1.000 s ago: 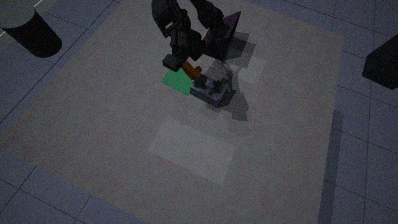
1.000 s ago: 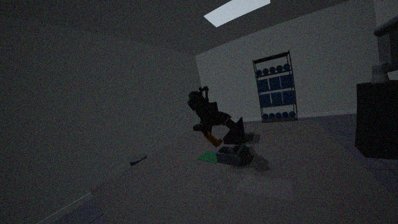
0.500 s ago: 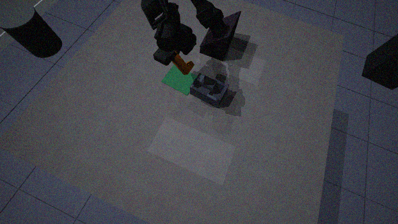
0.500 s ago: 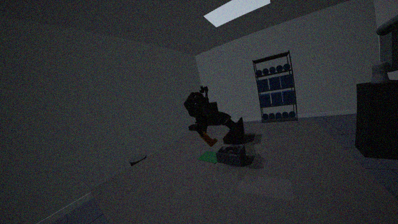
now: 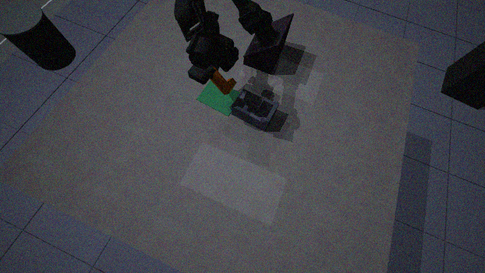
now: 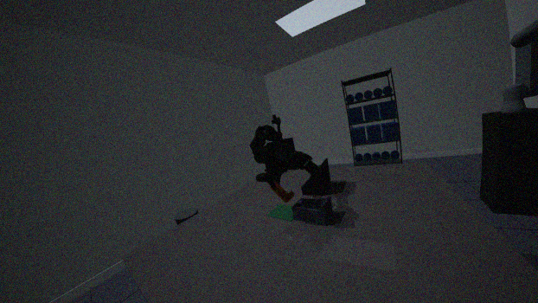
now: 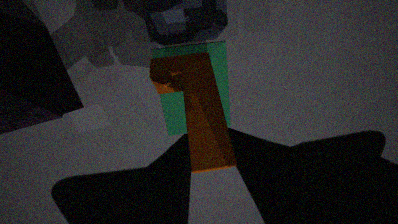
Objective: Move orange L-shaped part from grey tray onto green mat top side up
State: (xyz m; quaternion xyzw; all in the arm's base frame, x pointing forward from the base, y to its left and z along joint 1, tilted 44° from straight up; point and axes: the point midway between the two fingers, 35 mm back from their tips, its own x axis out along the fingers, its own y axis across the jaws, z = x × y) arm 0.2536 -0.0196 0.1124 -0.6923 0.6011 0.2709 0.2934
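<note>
Right now the green mat is 140 mm below my gripper tip and 20 mm to the left of it. From my gripper tip the other things lie so: orange L-shaped part 30 mm to the left, 30 mm below, 20 mm behind.
</note>
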